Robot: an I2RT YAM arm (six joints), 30 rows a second.
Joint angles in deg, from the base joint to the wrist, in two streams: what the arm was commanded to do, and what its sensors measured. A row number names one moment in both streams.
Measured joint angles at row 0: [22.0 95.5 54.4 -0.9 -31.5 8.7]
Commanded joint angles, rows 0 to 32: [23.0 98.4 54.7 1.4 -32.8 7.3]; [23.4 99.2 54.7 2.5 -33.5 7.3]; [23.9 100.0 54.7 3.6 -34.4 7.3]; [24.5 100.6 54.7 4.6 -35.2 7.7]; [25.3 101.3 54.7 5.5 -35.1 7.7]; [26.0 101.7 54.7 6.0 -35.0 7.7]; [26.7 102.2 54.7 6.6 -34.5 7.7]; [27.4 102.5 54.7 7.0 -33.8 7.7]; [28.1 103.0 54.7 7.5 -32.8 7.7]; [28.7 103.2 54.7 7.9 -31.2 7.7]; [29.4 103.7 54.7 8.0 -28.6 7.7]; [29.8 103.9 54.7 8.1 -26.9 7.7]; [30.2 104.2 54.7 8.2 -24.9 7.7]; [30.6 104.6 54.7 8.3 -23.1 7.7]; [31.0 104.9 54.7 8.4 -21.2 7.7]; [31.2 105.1 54.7 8.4 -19.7 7.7]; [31.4 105.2 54.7 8.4 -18.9 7.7]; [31.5 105.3 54.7 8.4 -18.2 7.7]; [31.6 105.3 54.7 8.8 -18.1 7.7]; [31.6 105.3 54.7 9.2 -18.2 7.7]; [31.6 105.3 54.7 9.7 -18.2 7.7]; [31.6 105.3 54.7 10.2 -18.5 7.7]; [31.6 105.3 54.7 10.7 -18.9 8.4]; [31.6 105.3 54.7 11.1 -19.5 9.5]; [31.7 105.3 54.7 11.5 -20.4 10.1]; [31.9 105.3 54.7 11.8 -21.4 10.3]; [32.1 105.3 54.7 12.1 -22.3 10.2]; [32.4 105.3 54.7 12.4 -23.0 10.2]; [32.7 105.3 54.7 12.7 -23.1 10.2]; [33.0 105.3 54.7 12.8 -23.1 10.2]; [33.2 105.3 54.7 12.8 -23.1 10.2]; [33.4 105.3 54.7 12.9 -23.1 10.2]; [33.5 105.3 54.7 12.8 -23.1 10.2]
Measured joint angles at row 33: [32.8 105.2 54.4 12.8 -22.0 9.9]
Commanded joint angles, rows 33 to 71: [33.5 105.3 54.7 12.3 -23.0 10.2]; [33.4 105.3 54.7 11.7 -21.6 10.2]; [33.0 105.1 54.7 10.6 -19.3 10.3]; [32.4 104.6 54.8 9.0 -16.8 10.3]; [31.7 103.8 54.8 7.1 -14.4 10.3]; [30.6 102.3 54.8 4.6 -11.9 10.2]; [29.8 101.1 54.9 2.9 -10.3 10.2]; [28.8 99.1 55.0 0.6 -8.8 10.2]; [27.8 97.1 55.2 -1.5 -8.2 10.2]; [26.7 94.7 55.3 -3.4 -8.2 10.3]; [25.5 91.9 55.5 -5.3 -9.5 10.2]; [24.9 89.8 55.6 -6.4 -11.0 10.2]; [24.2 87.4 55.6 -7.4 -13.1 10.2]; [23.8 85.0 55.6 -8.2 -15.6 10.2]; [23.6 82.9 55.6 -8.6 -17.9 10.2]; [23.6 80.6 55.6 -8.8 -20.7 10.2]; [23.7 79.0 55.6 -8.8 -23.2 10.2]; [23.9 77.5 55.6 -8.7 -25.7 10.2]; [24.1 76.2 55.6 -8.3 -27.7 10.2]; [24.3 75.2 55.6 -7.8 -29.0 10.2]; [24.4 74.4 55.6 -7.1 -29.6 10.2]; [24.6 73.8 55.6 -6.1 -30.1 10.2]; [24.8 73.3 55.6 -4.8 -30.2 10.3]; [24.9 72.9 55.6 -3.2 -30.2 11.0]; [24.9 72.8 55.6 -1.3 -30.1 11.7]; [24.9 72.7 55.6 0.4 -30.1 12.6]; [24.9 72.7 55.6 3.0 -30.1 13.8]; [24.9 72.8 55.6 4.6 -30.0 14.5]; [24.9 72.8 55.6 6.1 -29.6 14.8]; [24.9 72.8 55.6 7.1 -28.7 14.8]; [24.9 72.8 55.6 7.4 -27.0 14.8]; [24.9 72.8 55.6 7.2 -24.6 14.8]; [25.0 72.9 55.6 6.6 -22.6 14.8]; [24.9 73.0 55.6 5.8 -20.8 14.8]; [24.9 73.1 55.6 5.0 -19.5 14.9]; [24.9 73.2 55.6 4.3 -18.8 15.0]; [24.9 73.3 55.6 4.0 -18.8 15.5]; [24.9 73.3 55.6 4.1 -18.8 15.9]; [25.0 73.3 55.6 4.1 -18.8 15.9]
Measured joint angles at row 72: [24.8 73.6 54.7 4.0 -21.6 14.5]
